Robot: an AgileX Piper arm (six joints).
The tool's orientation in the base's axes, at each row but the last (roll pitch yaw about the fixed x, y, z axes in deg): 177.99 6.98 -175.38; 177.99 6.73 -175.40; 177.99 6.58 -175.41; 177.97 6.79 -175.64; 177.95 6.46 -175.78
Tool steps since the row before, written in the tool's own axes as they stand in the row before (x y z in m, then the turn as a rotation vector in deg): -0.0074 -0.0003 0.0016 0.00 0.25 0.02; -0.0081 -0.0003 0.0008 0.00 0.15 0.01; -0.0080 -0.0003 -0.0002 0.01 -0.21 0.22; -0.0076 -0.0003 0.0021 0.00 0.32 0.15; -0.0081 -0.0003 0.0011 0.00 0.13 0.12
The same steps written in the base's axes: 0.0075 0.0004 -0.0007 -0.02 0.25 -0.01; 0.0081 0.0004 0.0001 -0.01 0.15 0.00; 0.0079 0.0003 0.0011 0.03 -0.20 -0.23; 0.0078 0.0004 -0.0012 -0.01 0.33 -0.14; 0.0082 0.0003 -0.0002 0.00 0.13 -0.11
